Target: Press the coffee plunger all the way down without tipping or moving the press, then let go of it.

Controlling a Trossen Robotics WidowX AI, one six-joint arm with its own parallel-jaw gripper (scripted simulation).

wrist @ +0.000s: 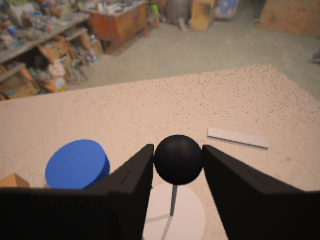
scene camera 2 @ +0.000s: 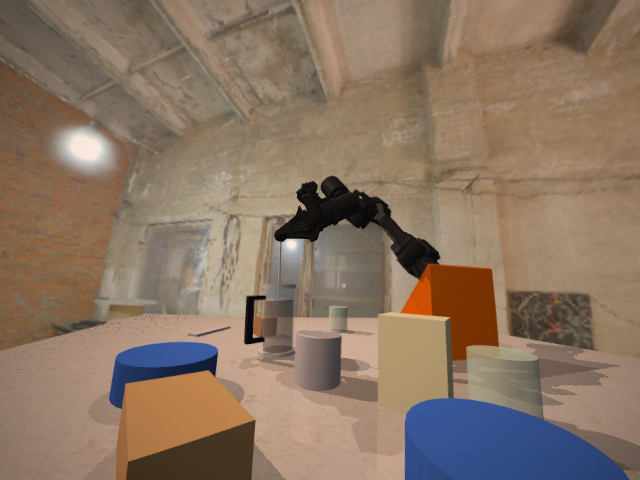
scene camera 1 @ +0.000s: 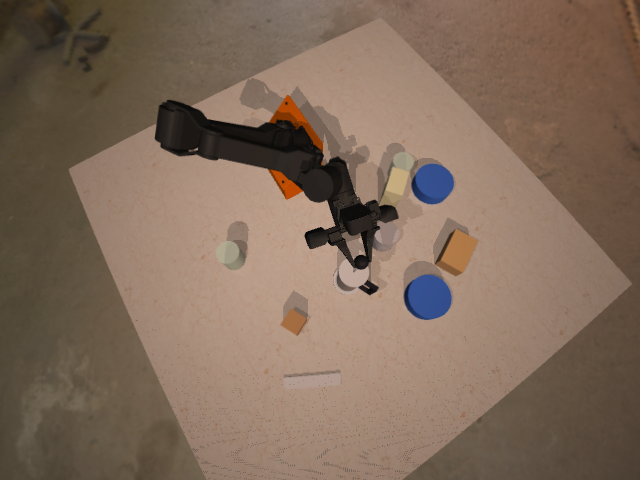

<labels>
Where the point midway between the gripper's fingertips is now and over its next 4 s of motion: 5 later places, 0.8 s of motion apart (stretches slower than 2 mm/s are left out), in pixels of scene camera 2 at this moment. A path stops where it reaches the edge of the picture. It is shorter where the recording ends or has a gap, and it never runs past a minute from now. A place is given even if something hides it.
My gripper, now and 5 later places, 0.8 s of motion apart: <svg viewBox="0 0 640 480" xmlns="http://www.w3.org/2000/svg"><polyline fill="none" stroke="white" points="278,235 272,247 266,262 263,267 262,268 277,240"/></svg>
</labels>
